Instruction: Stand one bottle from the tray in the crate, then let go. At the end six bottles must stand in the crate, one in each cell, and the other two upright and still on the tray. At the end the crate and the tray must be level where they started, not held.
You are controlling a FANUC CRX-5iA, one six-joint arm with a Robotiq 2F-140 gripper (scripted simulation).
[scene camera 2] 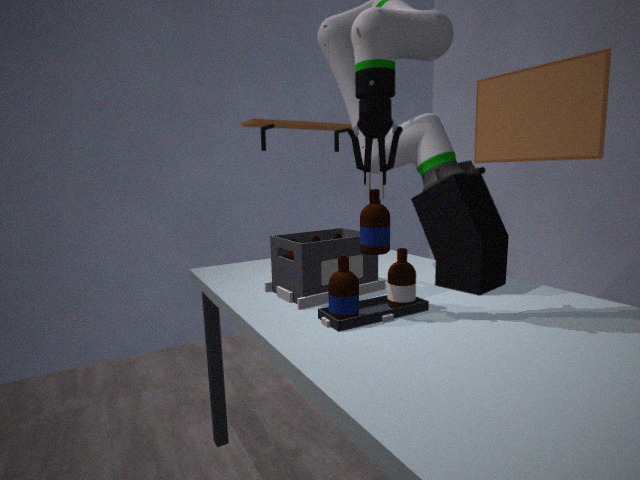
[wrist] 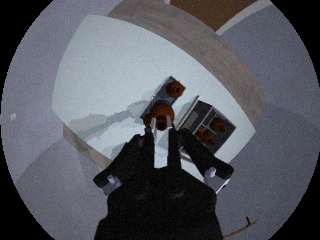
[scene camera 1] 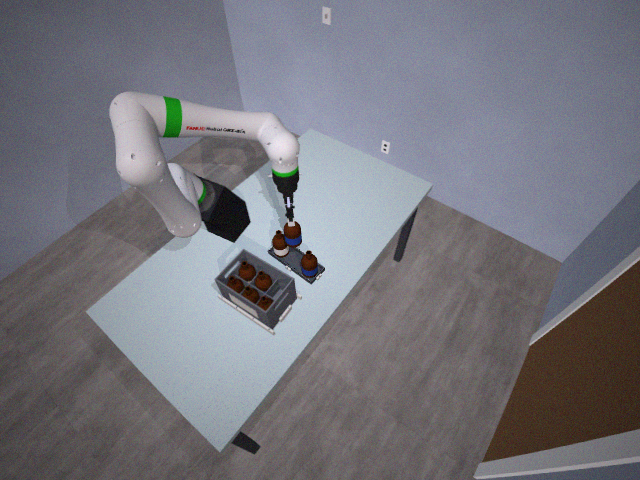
Labels:
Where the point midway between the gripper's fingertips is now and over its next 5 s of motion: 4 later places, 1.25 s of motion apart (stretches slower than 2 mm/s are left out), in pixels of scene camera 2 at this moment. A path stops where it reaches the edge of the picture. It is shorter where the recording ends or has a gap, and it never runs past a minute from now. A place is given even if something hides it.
My gripper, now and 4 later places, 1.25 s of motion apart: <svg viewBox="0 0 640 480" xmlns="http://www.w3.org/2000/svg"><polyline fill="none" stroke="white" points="375,199 375,190 371,188 351,188 326,188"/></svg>

